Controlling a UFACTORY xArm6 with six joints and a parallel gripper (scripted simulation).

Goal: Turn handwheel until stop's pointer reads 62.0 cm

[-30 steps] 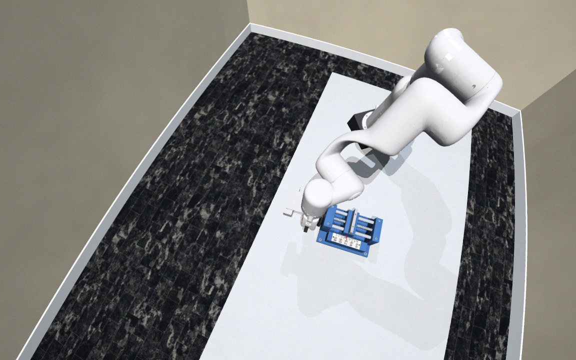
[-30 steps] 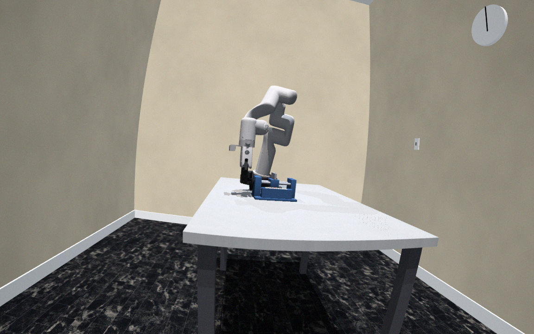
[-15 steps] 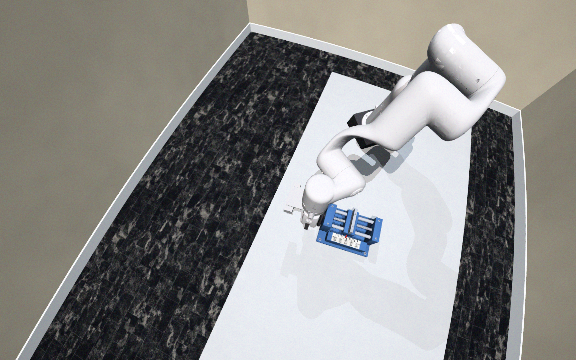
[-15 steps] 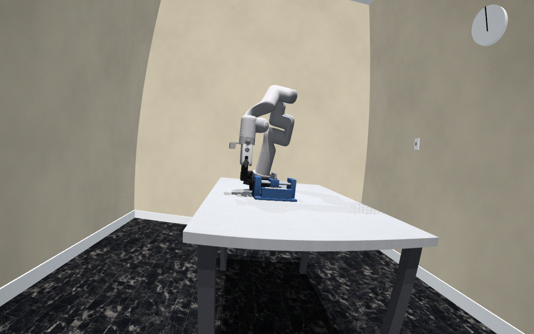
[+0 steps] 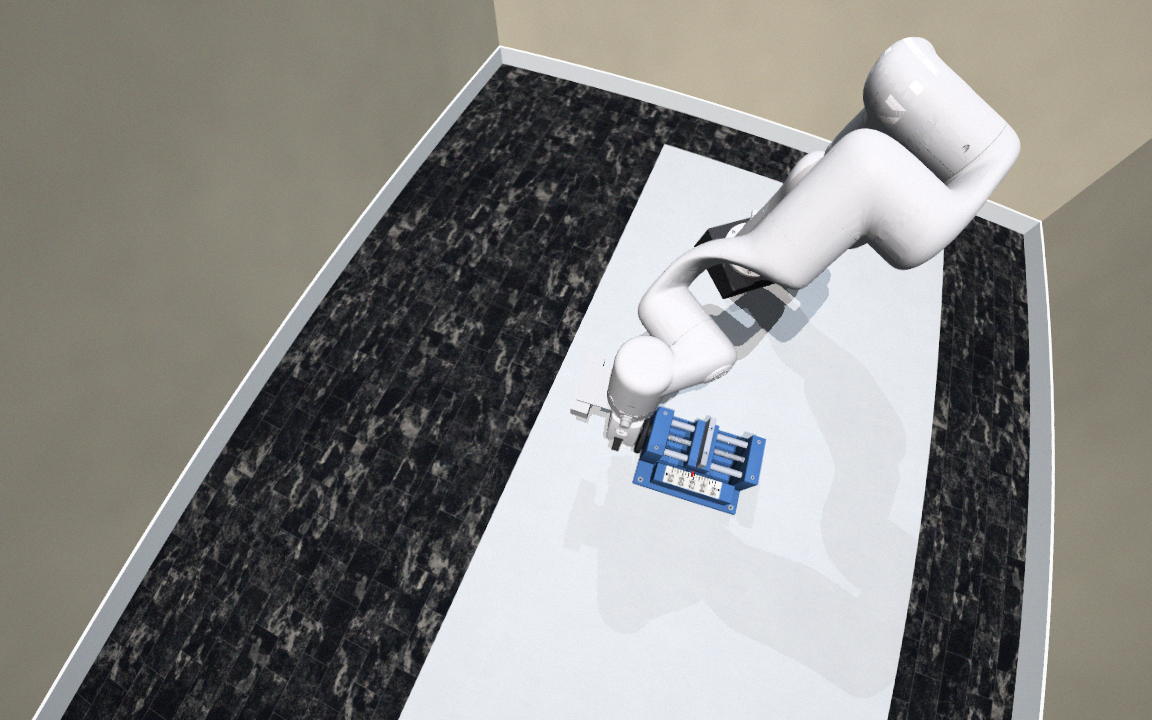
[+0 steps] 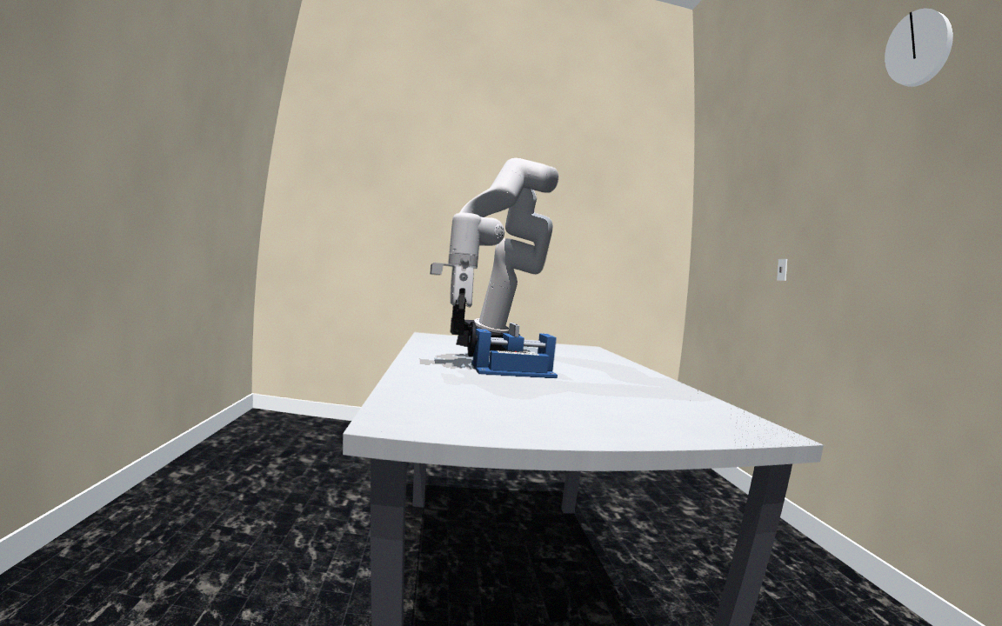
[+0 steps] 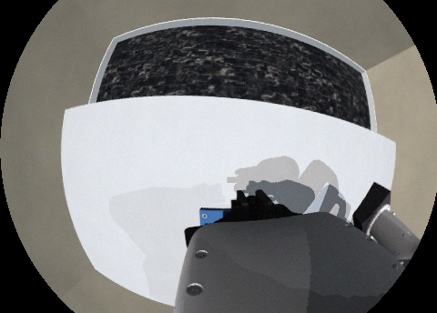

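The handwheel is 2 cm to the left of my hand and 1 cm below it. Round my hand: stop (15 cm to the left, 2 cm below, 1 cm ahead).
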